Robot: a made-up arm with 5 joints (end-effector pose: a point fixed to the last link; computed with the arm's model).
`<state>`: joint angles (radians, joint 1 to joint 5).
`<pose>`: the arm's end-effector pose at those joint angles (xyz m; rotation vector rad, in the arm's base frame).
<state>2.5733 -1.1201 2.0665 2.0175 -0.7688</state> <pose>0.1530 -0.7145 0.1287 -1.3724 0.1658 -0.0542</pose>
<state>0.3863 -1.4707 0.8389 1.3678 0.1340</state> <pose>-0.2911 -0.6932 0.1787 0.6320 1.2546 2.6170</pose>
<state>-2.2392 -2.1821 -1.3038 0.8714 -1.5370</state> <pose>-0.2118 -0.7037 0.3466 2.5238 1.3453 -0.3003</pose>
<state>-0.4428 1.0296 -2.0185 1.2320 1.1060</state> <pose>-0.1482 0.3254 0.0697 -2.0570 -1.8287 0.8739</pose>
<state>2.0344 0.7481 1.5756 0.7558 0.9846</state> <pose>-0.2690 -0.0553 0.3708 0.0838 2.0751 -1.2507</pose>
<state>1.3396 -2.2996 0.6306 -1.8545 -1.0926</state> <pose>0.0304 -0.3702 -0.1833 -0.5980 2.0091 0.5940</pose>
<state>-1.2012 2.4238 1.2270 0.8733 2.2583</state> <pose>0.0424 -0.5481 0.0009 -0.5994 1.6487 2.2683</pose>
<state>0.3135 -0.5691 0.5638 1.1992 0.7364</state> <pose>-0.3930 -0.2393 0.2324 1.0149 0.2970 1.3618</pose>
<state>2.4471 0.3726 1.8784 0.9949 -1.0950</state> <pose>0.3186 -0.3227 0.4171 -1.1270 -0.9407 0.3927</pose>
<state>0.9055 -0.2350 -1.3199 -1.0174 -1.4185</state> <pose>-0.2007 -0.6186 0.5884 0.9279 1.0345 -0.4382</pose>
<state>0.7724 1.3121 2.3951 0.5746 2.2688</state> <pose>-0.4563 -0.0307 -0.2297 -0.2148 0.3890 -1.7454</pose>
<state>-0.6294 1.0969 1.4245 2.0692 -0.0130</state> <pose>-0.2918 0.0419 0.0911 1.1619 -0.4813 1.2383</pose>
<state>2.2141 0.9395 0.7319 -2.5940 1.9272</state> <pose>0.7919 -0.3771 0.3722 1.8795 -0.5928 -1.8588</pose>
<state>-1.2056 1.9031 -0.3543 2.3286 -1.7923</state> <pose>-0.2409 0.1572 -0.0073 -0.4523 0.7582 -0.2807</pose>
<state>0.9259 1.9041 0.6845 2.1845 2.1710</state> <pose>0.4391 -0.1018 0.3251 0.3118 -1.5070 -0.6668</pose>
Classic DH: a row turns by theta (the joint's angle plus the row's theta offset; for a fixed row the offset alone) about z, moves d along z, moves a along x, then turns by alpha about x. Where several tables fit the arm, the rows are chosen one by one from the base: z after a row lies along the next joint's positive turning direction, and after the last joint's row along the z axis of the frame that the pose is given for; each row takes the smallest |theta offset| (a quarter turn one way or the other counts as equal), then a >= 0, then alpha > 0; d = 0 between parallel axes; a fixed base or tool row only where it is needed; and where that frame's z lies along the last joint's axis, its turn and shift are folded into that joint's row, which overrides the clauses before.
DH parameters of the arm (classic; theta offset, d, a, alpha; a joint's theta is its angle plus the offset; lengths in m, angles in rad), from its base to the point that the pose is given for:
base (fixed): 0 0.1042 0 -1.5708
joint 1: 0 -0.3559 -0.0931 -1.5708
joint 2: 0 0.009 -0.3813 1.5708
joint 3: 0 -0.1925 0.0495 1.5708
joint 4: 0 0.2301 0.2423 1.5708
joint 5: 0 -0.0819 0.0788 -1.5708
tool (fixed): 0 -0.2452 0 0

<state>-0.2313 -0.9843 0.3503 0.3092 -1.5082</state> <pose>-0.1901 -0.6764 0.1720 -1.1698 1.4313 0.8074</pose>
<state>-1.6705 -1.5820 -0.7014 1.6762 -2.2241</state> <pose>-0.2227 -0.9636 0.1976 -2.6514 -1.0565 -1.1015</pose>
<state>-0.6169 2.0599 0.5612 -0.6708 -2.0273</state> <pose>-0.1985 -0.1560 0.1709 2.9799 0.9017 -0.1863</pose>
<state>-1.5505 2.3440 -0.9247 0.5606 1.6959</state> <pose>-0.5156 -0.1562 0.3979 1.4708 1.6687 1.9789</pose>
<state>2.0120 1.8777 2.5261 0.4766 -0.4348</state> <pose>-0.1161 0.1835 0.0998 -1.3019 -0.9246 2.0588</pose>
